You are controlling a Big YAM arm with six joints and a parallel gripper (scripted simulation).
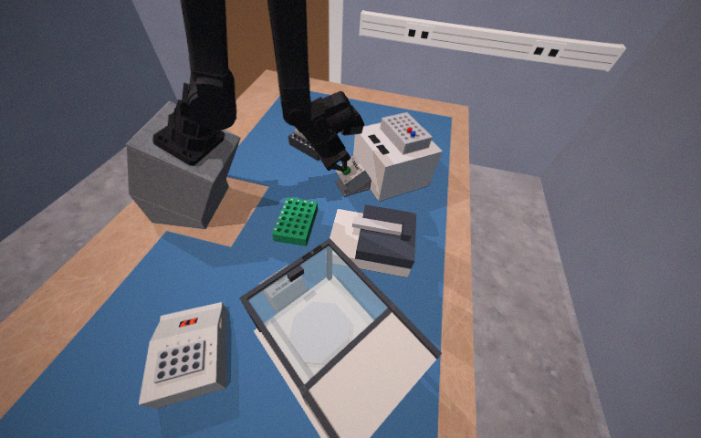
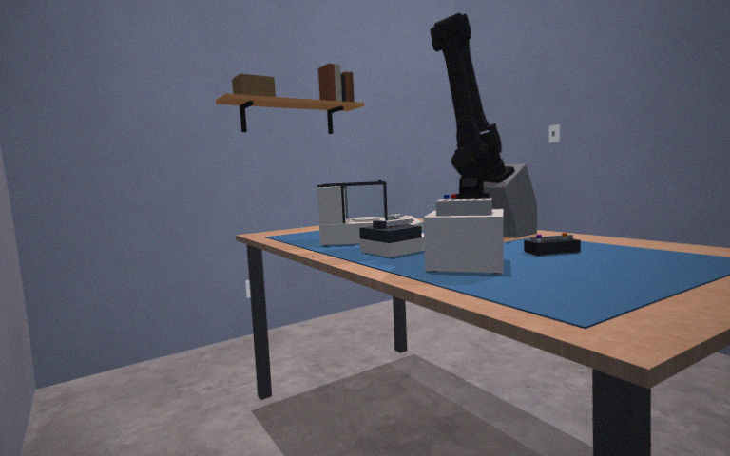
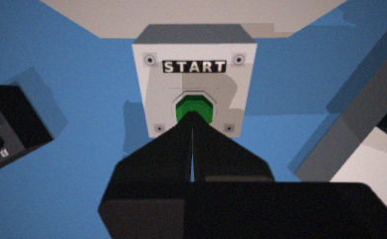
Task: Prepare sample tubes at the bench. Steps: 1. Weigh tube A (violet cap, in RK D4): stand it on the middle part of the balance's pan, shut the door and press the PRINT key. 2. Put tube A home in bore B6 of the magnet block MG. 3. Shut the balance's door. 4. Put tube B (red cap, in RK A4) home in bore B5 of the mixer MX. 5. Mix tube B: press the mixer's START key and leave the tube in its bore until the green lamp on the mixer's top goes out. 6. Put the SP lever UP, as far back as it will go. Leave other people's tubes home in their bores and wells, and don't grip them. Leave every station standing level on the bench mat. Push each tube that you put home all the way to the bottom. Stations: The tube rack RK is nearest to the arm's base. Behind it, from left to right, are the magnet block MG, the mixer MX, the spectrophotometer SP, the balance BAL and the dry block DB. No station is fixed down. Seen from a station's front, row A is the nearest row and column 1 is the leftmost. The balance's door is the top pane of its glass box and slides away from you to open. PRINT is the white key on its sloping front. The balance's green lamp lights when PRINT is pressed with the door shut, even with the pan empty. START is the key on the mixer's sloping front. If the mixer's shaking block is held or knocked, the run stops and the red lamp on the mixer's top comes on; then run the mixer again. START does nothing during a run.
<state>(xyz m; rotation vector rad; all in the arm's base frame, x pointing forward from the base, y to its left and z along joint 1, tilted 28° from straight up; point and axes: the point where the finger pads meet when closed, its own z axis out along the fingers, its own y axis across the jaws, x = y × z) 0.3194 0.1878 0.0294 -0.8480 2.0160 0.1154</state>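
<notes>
The SP lever is 170 mm to the right of my hand, 140 mm ahead of it and 10 mm above it. Round my hand: blue-capped tube (160 mm ahead, 90 mm to the left, 80 mm above); then green rack RK (170 mm to the right, 70 mm behind, 60 mm below); then green start key (10 mm below, 10 mm ahead).
</notes>
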